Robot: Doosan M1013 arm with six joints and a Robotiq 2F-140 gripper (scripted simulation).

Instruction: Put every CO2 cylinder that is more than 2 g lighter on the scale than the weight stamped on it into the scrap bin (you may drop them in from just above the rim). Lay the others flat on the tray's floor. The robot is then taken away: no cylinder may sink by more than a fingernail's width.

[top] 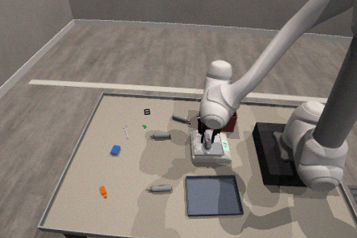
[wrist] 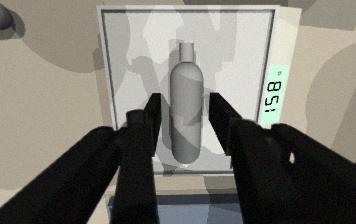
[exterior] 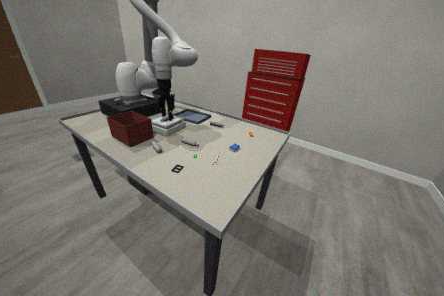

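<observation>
Now: hand 5 cm above the scale plate. Round my hand: blue-grey tray: 27 cm to the left, 9 cm below, 2 cm behind; then red scrap bin: 22 cm to the right, 7 cm below, 7 cm behind; then white scale: 6 cm below, 1 cm behind.
</observation>
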